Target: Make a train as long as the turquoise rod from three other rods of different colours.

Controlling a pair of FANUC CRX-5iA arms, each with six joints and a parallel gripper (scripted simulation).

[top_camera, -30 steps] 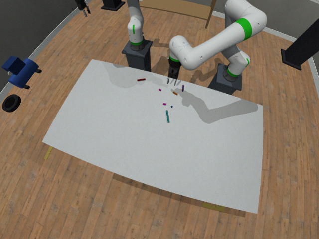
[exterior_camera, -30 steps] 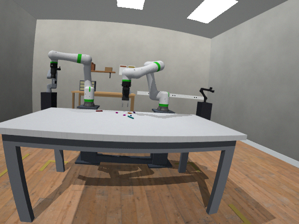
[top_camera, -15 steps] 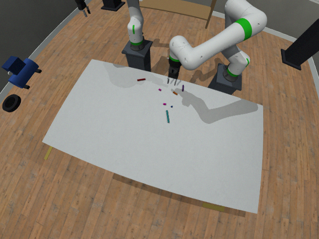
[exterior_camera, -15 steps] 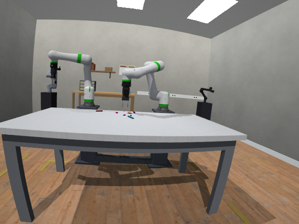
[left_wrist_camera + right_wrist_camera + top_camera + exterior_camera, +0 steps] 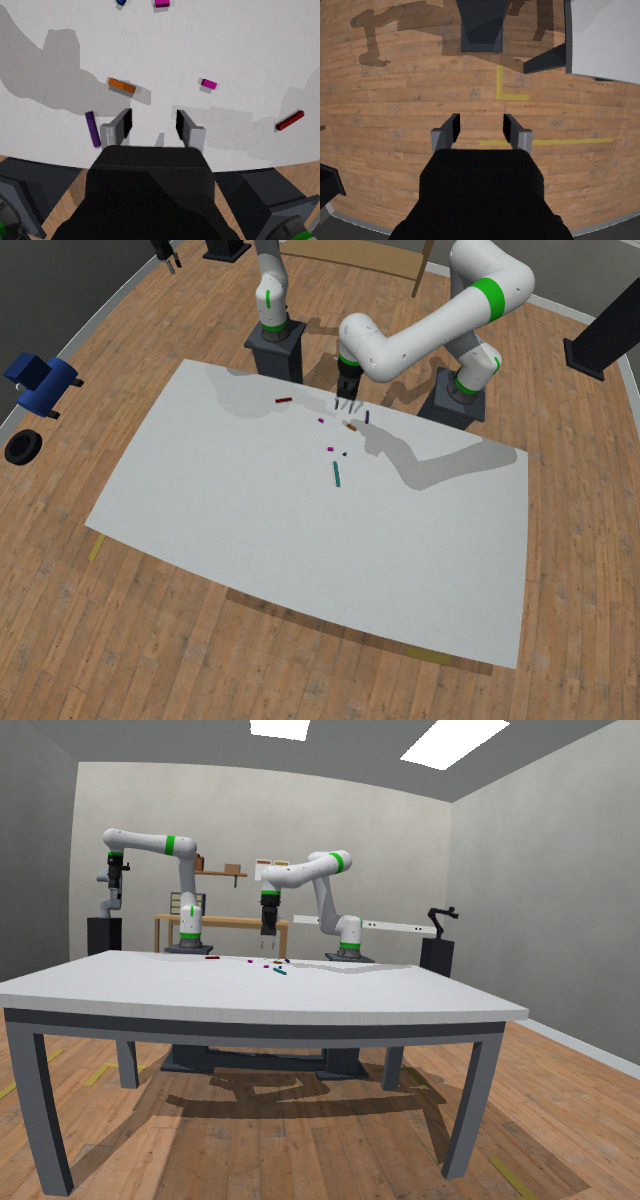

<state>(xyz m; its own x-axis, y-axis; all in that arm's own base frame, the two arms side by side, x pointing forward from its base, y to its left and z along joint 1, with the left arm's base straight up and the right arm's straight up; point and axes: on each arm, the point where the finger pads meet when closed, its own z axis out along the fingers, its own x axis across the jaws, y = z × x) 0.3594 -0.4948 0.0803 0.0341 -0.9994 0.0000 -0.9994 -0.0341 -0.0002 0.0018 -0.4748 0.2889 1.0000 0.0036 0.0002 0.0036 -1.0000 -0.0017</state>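
Observation:
Now: the orange rod 30 mm ahead of my left hand, 50 mm to the left of it and 80 mm below it. Round my left hand: purple rod (50 mm behind, 100 mm to the left, 80 mm below); turquoise rod (250 mm ahead, 60 mm to the left, 80 mm below); blue rod (160 mm ahead, 70 mm to the left, 80 mm below).

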